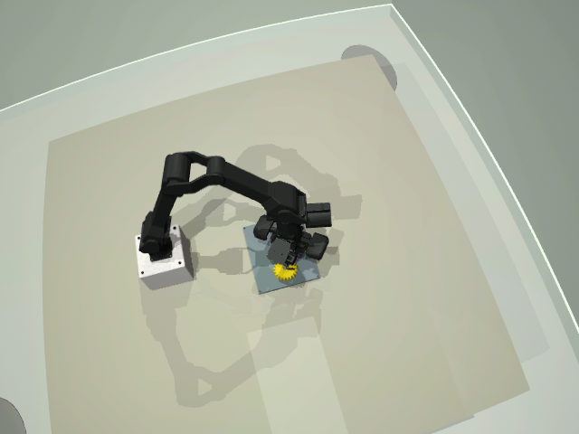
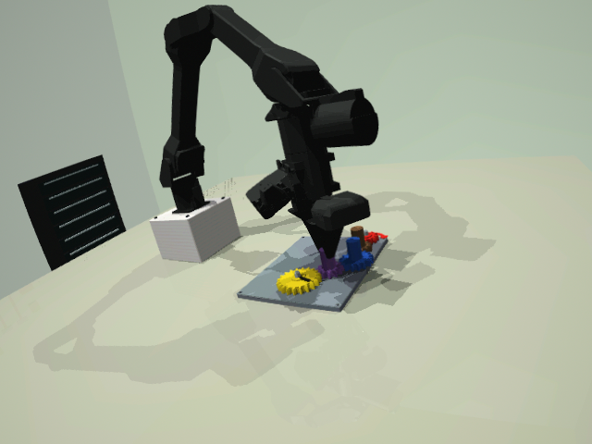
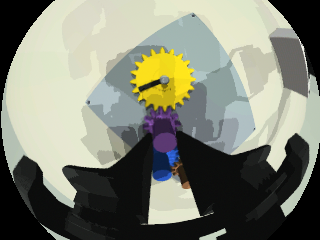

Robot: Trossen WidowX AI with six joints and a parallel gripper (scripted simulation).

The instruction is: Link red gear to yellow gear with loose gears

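The purple gear is 1 cm below my gripper tip. From my gripper tip the other things lie so: brown gear 7 cm to the left, 2 cm ahead, 1 cm below; blue gear 3 cm to the left, 3 cm ahead, 1 cm below; yellow gear 4 cm to the right, 3 cm behind, 2 cm below.
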